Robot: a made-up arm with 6 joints. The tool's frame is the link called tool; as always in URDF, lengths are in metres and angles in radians.
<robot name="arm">
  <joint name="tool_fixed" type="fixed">
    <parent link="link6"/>
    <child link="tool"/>
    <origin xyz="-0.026 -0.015 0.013"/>
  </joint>
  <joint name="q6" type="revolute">
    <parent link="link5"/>
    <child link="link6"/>
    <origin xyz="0.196 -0.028 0.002" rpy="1.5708 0 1.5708"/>
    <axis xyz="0 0 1"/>
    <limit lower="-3.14" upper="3.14" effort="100" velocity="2.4"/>
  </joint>
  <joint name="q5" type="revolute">
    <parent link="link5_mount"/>
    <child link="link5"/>
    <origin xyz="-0.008 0.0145 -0.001" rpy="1.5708 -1.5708 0"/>
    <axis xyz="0 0 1"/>
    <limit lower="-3.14" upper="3.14" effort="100" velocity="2.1"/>
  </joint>
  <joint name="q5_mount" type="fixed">
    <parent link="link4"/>
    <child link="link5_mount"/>
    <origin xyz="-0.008 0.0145 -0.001"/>
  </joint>
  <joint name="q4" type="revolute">
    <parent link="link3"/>
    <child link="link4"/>
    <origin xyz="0.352 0.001 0.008" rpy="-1.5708 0 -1.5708"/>
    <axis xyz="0 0 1"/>
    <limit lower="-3.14" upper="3.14" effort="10" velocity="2.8"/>
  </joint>
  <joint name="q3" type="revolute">
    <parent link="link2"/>
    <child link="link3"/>
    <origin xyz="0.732 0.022 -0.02"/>
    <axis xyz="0 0 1"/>
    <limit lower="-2.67" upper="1.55" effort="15" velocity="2.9"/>
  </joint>
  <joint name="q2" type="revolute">
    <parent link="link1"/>
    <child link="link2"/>
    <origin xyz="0.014 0.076 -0.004" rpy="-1.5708 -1.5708 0"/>
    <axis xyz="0 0 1"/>
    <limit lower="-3.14" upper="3.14" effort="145" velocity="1"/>
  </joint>
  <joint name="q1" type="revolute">
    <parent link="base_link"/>
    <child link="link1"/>
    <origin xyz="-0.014 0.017 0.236"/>
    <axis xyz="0 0 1"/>
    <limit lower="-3.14" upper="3.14" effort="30" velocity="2.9"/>
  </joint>
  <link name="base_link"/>
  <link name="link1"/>
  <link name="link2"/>
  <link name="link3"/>
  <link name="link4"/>
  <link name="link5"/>
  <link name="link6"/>
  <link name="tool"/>
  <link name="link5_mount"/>
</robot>
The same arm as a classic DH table. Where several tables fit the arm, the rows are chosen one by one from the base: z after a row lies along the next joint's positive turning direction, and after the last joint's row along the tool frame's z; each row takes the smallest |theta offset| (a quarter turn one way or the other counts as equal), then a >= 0, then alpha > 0; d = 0 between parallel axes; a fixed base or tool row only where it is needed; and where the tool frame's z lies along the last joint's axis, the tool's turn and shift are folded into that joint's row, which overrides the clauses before.
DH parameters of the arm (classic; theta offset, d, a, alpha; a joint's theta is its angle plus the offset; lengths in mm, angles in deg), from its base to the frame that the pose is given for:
base (fixed): -50.53 0.0 -22.0 0.00
q1: 50.53 232.0 14.0 -90.00
q2: -88.28 0.0 732.3 0.00
q3: 88.28 64.0 1.0 90.00
q4: 0.00 350.0 16.0 -90.00
q5: 0.00 -27.0 -28.0 90.00
q6: 29.98 0.0 -30.0 0.00
tool (fixed): -29.98 209.0 0.0 0.00
Joint limits (deg, base to tool): -179.91..179.91 -179.91..179.91 -152.98..88.81 -179.91..179.91 -179.91..179.91 -179.91..179.91

